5 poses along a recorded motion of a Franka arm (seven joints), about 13 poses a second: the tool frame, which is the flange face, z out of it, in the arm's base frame.
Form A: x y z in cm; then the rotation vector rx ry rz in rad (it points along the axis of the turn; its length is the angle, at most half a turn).
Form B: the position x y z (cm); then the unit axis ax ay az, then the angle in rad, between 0 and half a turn. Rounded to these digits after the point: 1 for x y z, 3 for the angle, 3 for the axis.
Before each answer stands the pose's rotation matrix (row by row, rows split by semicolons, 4 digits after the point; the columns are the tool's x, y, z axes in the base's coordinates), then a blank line. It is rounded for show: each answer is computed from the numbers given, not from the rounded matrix.
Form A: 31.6 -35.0 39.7 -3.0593 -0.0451 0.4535
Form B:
0.9566 0.0217 -0.2906; 0.0359 -0.9984 0.0437; -0.2892 -0.0523 -0.9559

31.6 -35.0 39.7 -0.989 -0.015 0.147 3.093
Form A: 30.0 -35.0 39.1 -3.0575 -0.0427 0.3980
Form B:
0.9663 0.0200 -0.2565; 0.0349 -0.9979 0.0539; -0.2549 -0.0611 -0.9650

30.0 -35.0 39.1 -0.992 -0.014 0.129 3.084
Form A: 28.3 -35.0 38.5 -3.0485 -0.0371 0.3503
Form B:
0.9737 0.0157 -0.2274; 0.0323 -0.9971 0.0695; -0.2256 -0.0750 -0.9713

28.3 -35.0 38.5 -0.993 -0.012 0.114 3.069
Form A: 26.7 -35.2 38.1 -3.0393 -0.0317 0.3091
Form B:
0.9794 0.0119 -0.2018; 0.0293 -0.9961 0.0838; -0.2000 -0.0880 -0.9758

26.7 -35.2 38.1 -0.995 -0.010 0.101 3.055
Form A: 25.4 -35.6 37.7 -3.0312 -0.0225 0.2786
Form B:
0.9832 0.0058 -0.1826; 0.0236 -0.9951 0.0956; -0.1811 -0.0983 -0.9785

25.4 -35.6 37.7 -0.996 -0.007 0.092 3.044
